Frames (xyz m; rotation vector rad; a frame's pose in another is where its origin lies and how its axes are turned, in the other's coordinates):
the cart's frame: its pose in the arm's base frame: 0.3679 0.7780 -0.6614 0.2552 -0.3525 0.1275
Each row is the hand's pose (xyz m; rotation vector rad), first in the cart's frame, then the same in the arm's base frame.
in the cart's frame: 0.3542 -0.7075 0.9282 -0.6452 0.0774 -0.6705
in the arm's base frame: 0.5148 -0.1226 0.1479 -0.2778 -0.2012 -0.6296
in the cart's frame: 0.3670 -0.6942 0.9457 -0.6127 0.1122 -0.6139
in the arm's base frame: 0.5188 -0.1135 0.1713 -0.2564 -0.1760 -0.5644
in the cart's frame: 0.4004 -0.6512 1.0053 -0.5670 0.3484 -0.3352
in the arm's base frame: 0.5234 -0.0856 0.2469 -0.2700 0.0127 -0.2566
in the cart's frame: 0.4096 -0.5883 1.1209 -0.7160 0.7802 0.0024
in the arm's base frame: 0.4839 -0.0555 0.3692 -0.5032 0.3867 0.0876
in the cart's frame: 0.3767 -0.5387 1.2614 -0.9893 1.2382 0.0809
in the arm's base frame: 0.3994 -0.0483 0.4960 -0.8171 0.8190 0.1535
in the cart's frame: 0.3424 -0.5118 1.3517 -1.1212 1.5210 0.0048
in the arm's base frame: 0.3336 -0.0494 0.5717 -0.9544 1.1001 0.0822
